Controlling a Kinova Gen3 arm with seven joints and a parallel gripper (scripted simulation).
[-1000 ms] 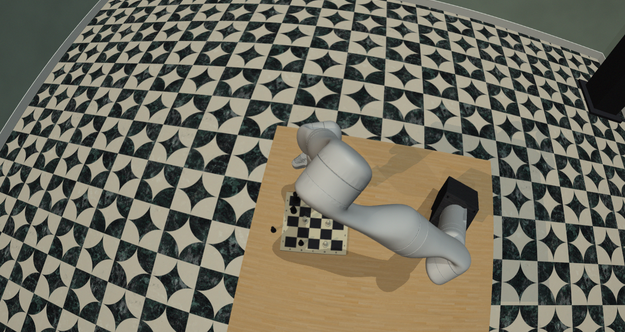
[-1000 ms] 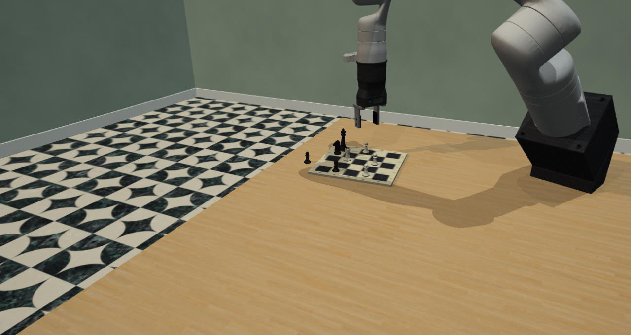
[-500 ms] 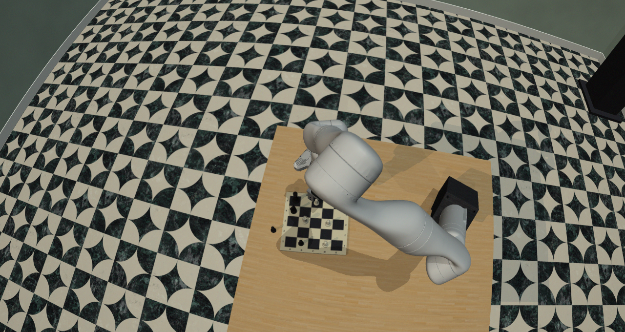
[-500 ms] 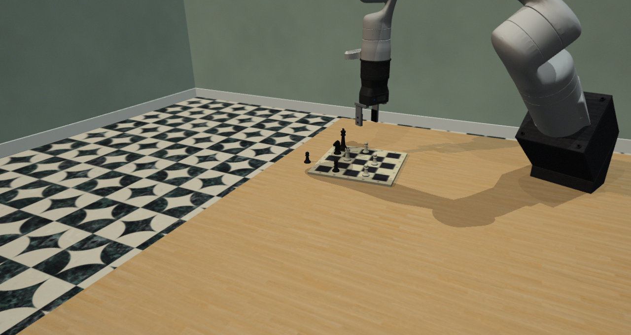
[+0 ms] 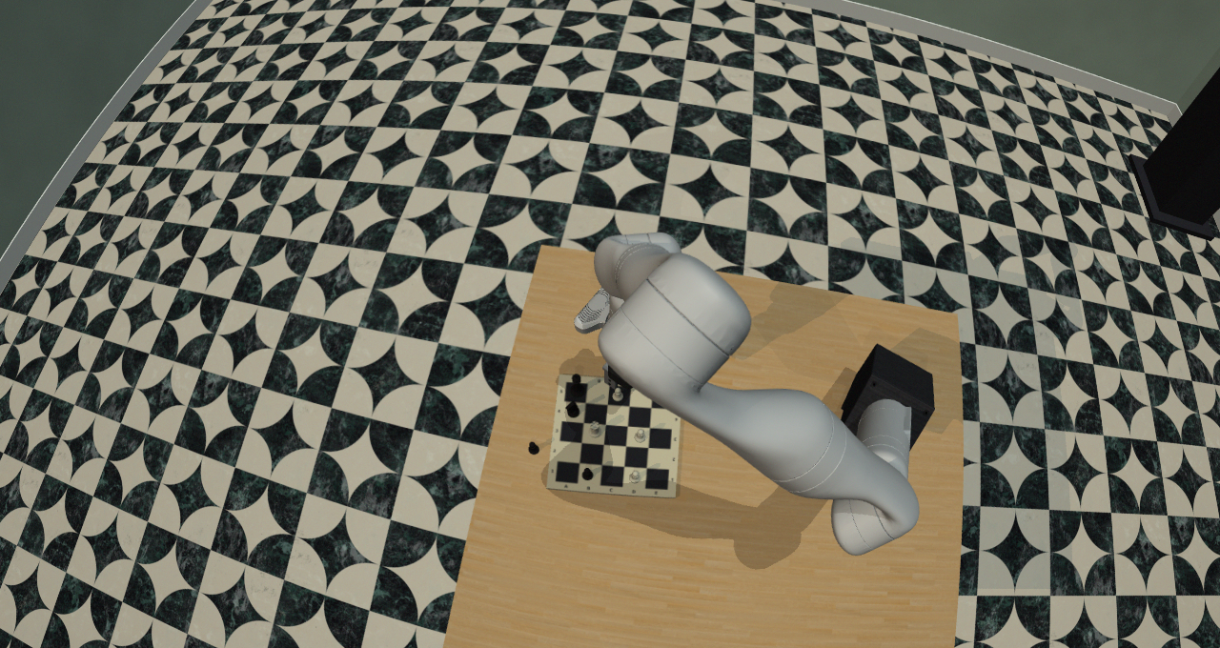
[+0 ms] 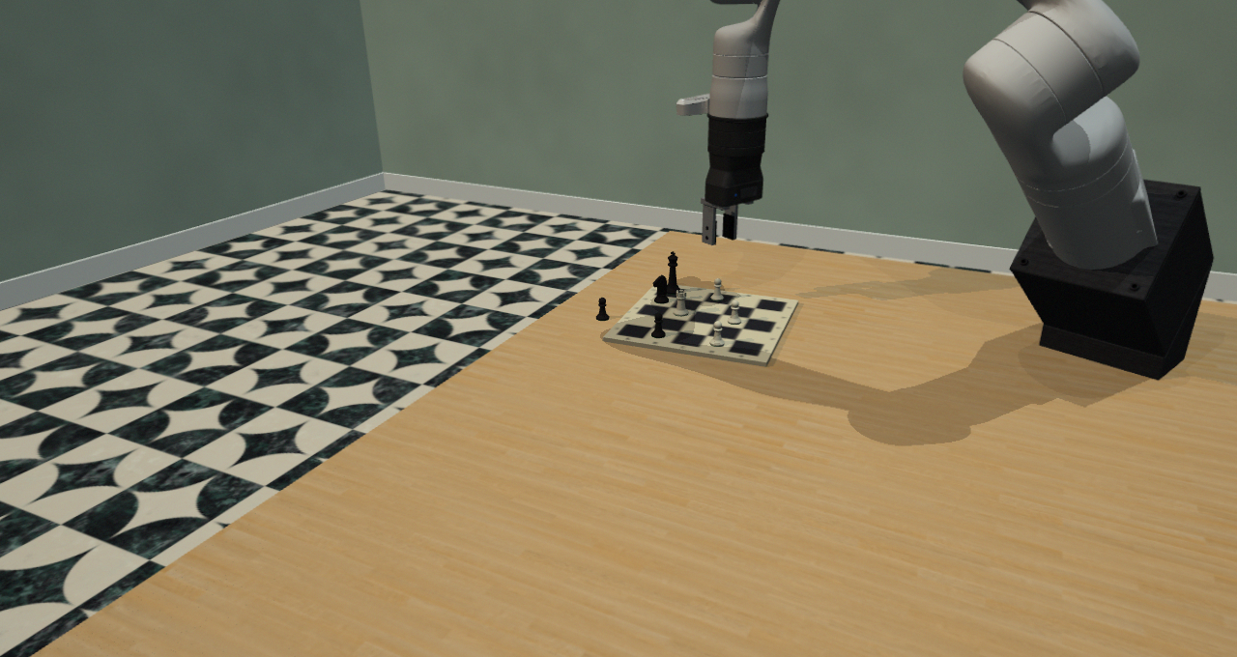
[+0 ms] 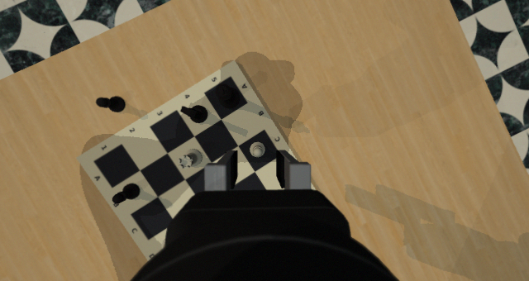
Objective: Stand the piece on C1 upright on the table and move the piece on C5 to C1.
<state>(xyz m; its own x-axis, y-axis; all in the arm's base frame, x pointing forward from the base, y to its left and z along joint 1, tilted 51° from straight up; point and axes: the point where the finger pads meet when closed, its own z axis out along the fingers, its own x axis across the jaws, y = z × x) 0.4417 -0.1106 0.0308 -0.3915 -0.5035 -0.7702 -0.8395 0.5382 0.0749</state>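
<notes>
The black king lies 70 mm ahead of my hand and 80 mm below it. Round my hand: black knight 70 mm ahead, 40 mm to the left, 90 mm below; then chessboard 10 mm behind, 70 mm to the left, 110 mm below.
</notes>
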